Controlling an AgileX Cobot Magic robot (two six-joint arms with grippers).
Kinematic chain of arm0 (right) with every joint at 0, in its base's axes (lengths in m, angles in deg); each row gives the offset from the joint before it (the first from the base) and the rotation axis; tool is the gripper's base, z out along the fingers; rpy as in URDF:
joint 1: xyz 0 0 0.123 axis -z
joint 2: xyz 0 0 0 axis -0.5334 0.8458 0
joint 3: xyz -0.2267 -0.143 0.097 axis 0.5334 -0.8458 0
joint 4: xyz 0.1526 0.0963 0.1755 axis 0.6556 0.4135 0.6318
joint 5: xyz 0 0 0 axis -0.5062 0.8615 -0.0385
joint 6: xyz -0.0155 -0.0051 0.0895 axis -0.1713 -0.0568 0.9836
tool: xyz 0 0 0 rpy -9.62 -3.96 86.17
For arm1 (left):
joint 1: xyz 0 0 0.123 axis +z
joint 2: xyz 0 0 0 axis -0.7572 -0.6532 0
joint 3: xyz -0.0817 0.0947 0.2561 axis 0.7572 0.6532 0
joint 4: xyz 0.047 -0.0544 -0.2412 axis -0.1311 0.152 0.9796
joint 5: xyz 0 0 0 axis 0.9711 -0.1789 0.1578
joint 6: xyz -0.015 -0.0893 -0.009 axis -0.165 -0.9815 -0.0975
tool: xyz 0 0 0 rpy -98.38 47.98 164.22
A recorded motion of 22 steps. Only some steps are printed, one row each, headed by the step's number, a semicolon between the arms.
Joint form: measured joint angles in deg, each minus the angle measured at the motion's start. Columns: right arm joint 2, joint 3, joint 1, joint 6, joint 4, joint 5; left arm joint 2, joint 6, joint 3, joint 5, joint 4, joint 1.
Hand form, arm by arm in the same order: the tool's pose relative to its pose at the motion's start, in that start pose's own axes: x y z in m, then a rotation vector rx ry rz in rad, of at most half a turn. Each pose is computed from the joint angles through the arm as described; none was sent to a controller.
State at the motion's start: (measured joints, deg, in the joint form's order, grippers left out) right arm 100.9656 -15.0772 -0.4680 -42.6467 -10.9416 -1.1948; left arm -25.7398 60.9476 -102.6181 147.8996 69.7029 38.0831
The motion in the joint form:
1: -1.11 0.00 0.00 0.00 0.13 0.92; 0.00 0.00 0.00 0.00 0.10 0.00
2: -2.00 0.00 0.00 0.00 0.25 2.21; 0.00 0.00 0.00 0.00 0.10 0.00
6: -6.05 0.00 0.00 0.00 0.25 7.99; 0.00 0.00 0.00 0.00 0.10 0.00
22: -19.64 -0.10 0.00 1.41 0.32 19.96; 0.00 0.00 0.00 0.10 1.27 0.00
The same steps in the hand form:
1: -0.0044 0.0004 -0.0013 0.0035 -0.0036 -0.0030; 0.0000 -0.0001 0.0000 0.0016 -0.0003 -0.0006
2: -0.0071 0.0005 -0.0024 0.0086 0.0028 -0.0051; 0.0000 -0.0001 0.0000 0.0016 -0.0003 -0.0006
6: -0.0191 0.0018 -0.0080 0.0245 0.0323 -0.0189; 0.0000 -0.0001 0.0000 0.0016 -0.0003 -0.0006
22: -0.0668 0.0093 -0.0340 0.0558 0.0040 -0.0352; -0.0002 -0.0019 0.0000 0.0209 -0.0020 -0.0073

